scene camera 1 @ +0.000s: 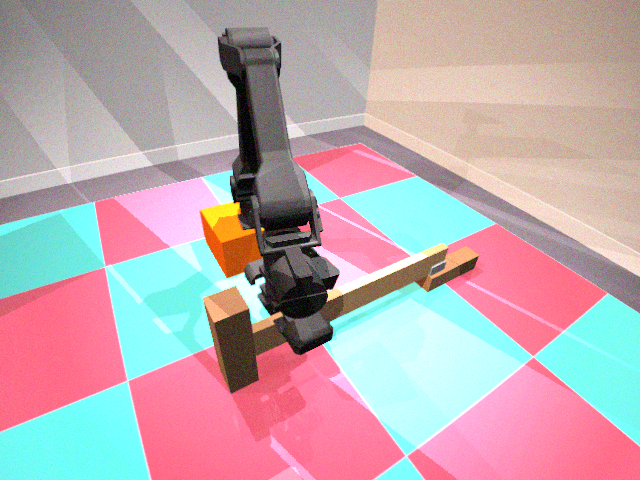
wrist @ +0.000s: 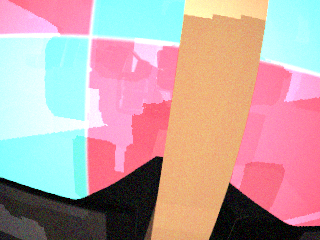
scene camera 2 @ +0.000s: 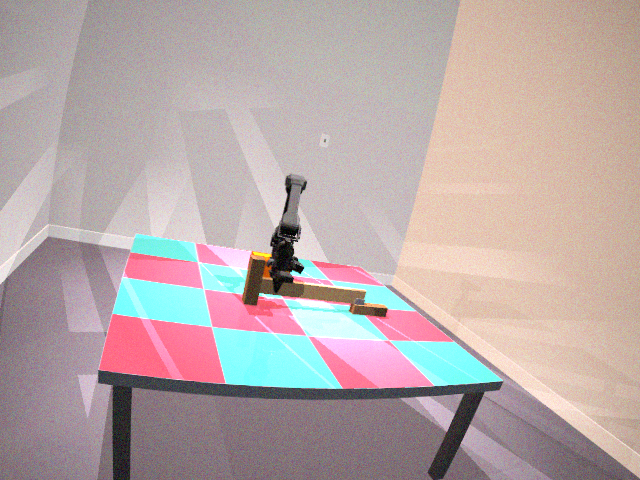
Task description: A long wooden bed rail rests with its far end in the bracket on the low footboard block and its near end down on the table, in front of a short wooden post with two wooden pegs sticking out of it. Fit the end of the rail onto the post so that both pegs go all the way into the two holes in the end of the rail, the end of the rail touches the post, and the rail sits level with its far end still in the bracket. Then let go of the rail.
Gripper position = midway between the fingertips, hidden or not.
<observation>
I see my gripper (scene camera 1: 285, 333) and a long wooden rail (scene camera 1: 348, 298).
The long wooden rail also shows in the wrist view (wrist: 219, 55) and in scene camera 2 (scene camera 2: 297, 289). My gripper also shows in the wrist view (wrist: 179, 167) and in scene camera 2 (scene camera 2: 274, 291).
</observation>
